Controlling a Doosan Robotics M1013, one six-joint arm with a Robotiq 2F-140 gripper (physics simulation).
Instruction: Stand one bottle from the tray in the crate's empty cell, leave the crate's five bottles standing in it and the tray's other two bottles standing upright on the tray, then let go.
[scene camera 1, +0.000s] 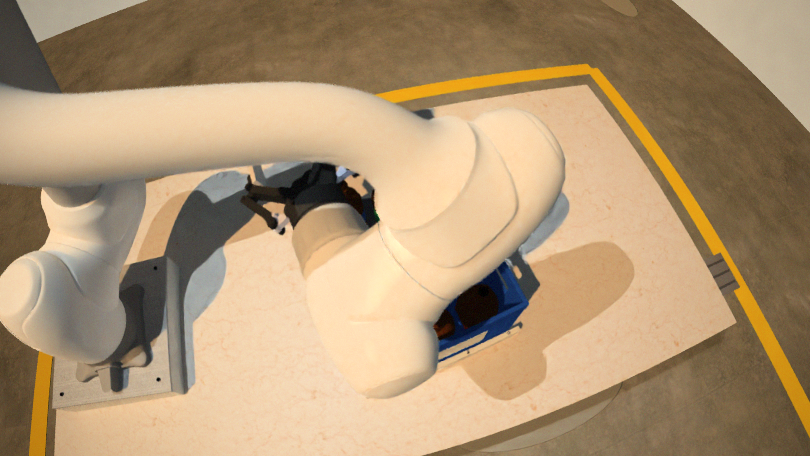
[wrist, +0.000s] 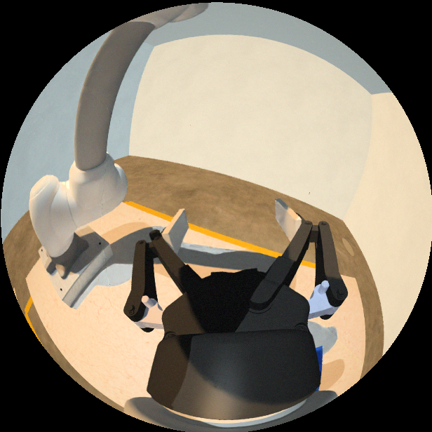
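Pixels of known places: arm's base, origin of the base link: (scene camera 1: 111, 333).
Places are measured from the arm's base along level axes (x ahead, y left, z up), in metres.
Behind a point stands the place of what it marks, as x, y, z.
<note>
The blue crate (scene camera 1: 504, 320) {0.750, -0.235, 0.071} (wrist: 320, 361) is largely hidden by the arm in the scene view, and a sliver of it shows at the lower right of the wrist view. A brown bottle (scene camera 1: 476, 307) {0.717, -0.196, 0.068} shows in its near right part, with another brown shape (scene camera 1: 444, 326) {0.658, -0.205, 0.062} beside it. More brown glass (scene camera 1: 351, 195) {0.590, 0.092, 0.059} shows behind the gripper, too covered to tell whether it stands in the crate or on the tray. The tray and the empty cell cannot be made out. My gripper (wrist: 230, 213) is wide open, with nothing between its fingers. In the scene view it lies left of the brown glass, partly under the arm.
The arm (scene camera 1: 396, 271) {0.586, -0.224, 0.384} covers the middle of the table (scene camera 1: 260, 362) {0.311, -0.129, -0.064}. Its base plate (scene camera 1: 150, 351) {0.093, -0.062, -0.008} (wrist: 90, 270) is at the left. A pale strip (scene camera 1: 481, 346) {0.723, -0.244, -0.034} runs along the crate's near side. A yellow line (scene camera 1: 668, 186) surrounds the table on the floor.
</note>
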